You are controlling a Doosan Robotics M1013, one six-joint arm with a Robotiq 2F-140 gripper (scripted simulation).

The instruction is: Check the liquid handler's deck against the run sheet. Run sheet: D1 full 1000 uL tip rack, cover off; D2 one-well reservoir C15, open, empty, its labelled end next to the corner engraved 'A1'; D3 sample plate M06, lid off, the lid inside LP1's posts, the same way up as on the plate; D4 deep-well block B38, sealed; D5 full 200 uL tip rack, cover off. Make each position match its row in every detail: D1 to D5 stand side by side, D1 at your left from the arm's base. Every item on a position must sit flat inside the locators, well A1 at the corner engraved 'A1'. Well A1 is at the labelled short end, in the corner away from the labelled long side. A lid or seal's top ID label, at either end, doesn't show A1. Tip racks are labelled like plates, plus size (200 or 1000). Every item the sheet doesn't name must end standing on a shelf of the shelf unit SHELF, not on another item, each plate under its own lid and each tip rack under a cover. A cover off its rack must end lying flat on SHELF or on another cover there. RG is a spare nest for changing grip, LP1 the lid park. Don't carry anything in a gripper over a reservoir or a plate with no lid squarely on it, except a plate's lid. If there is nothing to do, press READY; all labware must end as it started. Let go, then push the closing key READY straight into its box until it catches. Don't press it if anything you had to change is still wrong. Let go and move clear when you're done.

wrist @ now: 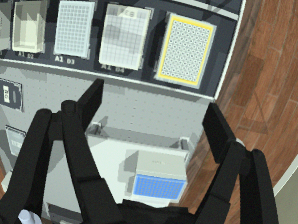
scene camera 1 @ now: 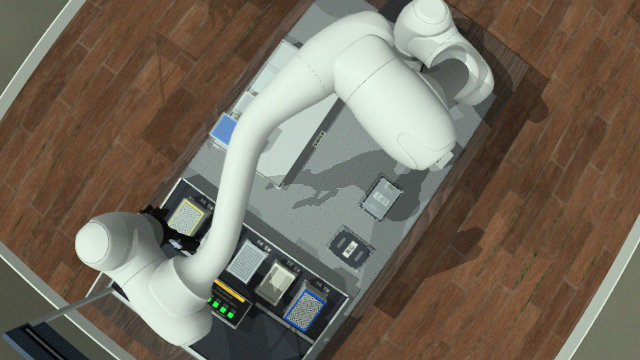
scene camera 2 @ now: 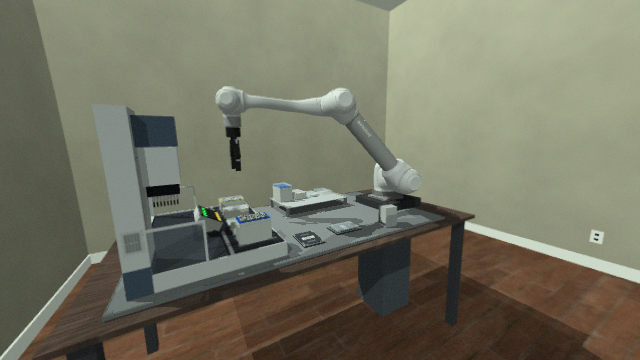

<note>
In view: my gripper (scene camera 1: 182, 225), a blue-rimmed tip rack (scene camera 1: 302, 310), a pale deep-well block (wrist: 123, 35), a clear lid (scene camera 1: 383, 196), a liquid handler's tower (scene camera 2: 113, 124) and a shelf unit (scene camera 1: 284, 145).
The blue-rimmed tip rack shows as well in scene camera 2 (scene camera 2: 256, 227). My gripper also shows in the wrist view (wrist: 155, 102). The shelf unit also shows in the wrist view (wrist: 116, 162).
</note>
